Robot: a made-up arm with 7 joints. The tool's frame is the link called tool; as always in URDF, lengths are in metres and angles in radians. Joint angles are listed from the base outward.
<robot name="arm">
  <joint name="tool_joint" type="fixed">
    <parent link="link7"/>
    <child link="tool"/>
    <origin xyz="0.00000 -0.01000 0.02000" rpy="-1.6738 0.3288 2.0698"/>
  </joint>
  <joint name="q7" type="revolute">
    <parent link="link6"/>
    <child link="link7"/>
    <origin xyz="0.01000 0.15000 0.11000" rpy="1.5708 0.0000 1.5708"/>
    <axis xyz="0 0 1"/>
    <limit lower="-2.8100" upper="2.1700"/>
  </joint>
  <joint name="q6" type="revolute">
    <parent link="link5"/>
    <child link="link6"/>
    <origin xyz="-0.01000 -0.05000 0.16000" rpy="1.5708 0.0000 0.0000"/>
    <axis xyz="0 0 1"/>
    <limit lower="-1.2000" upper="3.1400"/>
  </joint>
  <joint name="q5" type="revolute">
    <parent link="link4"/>
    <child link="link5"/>
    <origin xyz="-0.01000 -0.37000 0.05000" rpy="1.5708 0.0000 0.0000"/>
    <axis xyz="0 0 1"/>
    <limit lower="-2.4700" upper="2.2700"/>
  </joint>
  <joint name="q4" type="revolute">
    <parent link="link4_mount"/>
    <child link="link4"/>
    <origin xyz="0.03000 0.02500 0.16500" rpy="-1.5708 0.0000 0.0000"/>
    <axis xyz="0 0 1"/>
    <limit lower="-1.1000" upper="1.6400"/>
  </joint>
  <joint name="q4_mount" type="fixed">
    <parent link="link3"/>
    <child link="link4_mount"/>
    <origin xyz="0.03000 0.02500 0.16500" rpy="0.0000 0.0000 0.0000"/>
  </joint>
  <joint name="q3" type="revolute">
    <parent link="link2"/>
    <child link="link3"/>
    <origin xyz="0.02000 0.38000 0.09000" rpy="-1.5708 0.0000 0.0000"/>
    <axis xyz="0 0 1"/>
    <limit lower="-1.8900" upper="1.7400"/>
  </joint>
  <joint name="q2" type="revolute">
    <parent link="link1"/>
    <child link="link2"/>
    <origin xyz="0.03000 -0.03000 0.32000" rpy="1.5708 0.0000 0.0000"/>
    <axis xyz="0 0 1"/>
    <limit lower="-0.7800" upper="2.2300"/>
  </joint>
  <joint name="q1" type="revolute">
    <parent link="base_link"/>
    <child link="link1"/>
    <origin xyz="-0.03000 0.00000 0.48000" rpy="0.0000 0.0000 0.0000"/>
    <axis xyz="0 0 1"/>
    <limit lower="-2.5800" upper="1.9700"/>
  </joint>
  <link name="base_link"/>
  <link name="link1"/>
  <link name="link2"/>
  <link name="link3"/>
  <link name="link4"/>
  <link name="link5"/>
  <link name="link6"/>
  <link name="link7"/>
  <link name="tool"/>
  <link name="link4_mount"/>
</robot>
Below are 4 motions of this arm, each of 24 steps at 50 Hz.
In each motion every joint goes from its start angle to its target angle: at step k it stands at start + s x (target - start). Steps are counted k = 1, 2, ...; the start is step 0. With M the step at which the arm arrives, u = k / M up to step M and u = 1 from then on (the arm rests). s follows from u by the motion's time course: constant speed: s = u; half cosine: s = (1 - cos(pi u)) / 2; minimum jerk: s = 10 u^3 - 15 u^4 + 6 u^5.
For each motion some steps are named. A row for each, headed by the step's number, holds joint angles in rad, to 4 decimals.
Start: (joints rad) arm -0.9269 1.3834 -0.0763 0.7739 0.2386 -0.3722 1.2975
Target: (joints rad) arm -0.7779 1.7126 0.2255 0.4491 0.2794 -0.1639 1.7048
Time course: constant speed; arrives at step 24
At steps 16, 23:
16: -0.8276 1.6029 0.1249 0.5574 0.2658 -0.2333 1.5690
23: -0.7841 1.6989 0.2129 0.4626 0.2777 -0.1726 1.6878

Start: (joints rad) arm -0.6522 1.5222 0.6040 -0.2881 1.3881 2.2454 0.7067
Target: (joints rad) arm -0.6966 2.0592 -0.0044 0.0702 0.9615 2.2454 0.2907
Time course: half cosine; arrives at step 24
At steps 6, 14, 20, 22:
6: -0.6587 1.6008 0.5149 -0.2356 1.3256 2.2454 0.6458
14: -0.6801 1.8602 0.2211 -0.0626 1.1196 2.2454 0.4449
20: -0.6936 2.0232 0.0364 0.0462 0.9901 2.2454 0.3186
22: -0.6958 2.0501 0.0060 0.0641 0.9688 2.2454 0.2978

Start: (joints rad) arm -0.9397 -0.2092 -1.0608 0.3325 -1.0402 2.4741 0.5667
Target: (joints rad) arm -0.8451 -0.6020 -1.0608 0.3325 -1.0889 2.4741 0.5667
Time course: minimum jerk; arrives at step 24
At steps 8, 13, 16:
8: -0.9198 -0.2916 -1.0608 0.3325 -1.0504 2.4741 0.5667
13: -0.8850 -0.4361 -1.0608 0.3325 -1.0683 2.4741 0.5667
16: -0.8650 -0.5196 -1.0608 0.3325 -1.0787 2.4741 0.5667

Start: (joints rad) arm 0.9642 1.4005 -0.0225 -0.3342 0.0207 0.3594 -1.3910
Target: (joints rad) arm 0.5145 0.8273 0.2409 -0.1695 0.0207 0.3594 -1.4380
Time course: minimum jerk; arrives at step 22
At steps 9, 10, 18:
9: 0.8143 1.2095 0.0653 -0.2793 0.0207 0.3594 -1.4067
10: 0.7775 1.1625 0.0869 -0.2658 0.0207 0.3594 -1.4105
18: 0.5347 0.8530 0.2291 -0.1769 0.0207 0.3594 -1.4359

